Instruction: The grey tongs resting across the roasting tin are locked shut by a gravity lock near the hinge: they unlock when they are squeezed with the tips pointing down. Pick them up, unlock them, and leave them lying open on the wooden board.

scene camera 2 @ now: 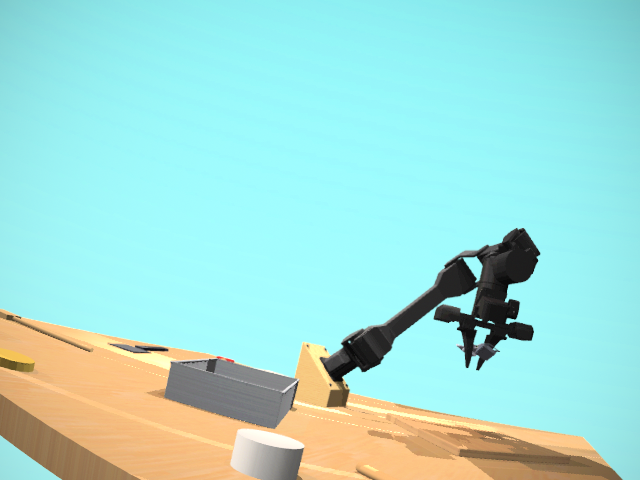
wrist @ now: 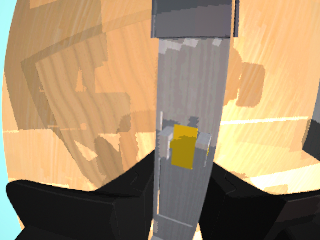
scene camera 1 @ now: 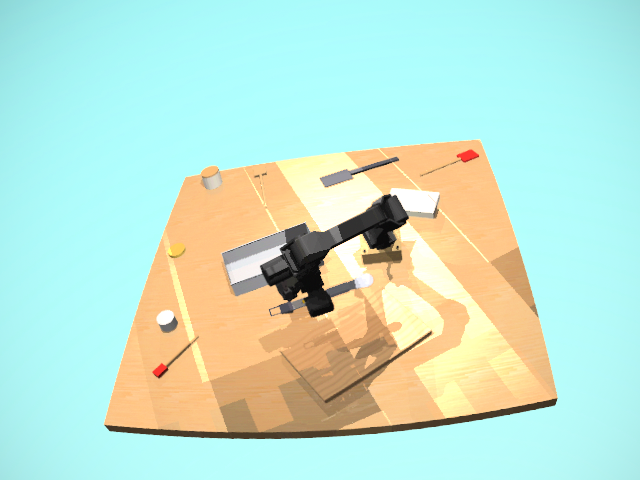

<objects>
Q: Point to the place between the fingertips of my gripper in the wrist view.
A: At 174, 154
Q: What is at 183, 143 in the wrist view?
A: A yellow lock piece.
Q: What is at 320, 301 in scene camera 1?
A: My gripper.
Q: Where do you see a roasting tin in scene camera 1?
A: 242, 264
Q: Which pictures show my gripper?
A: Scene camera 2, the wrist view and scene camera 1: all of them.
</objects>
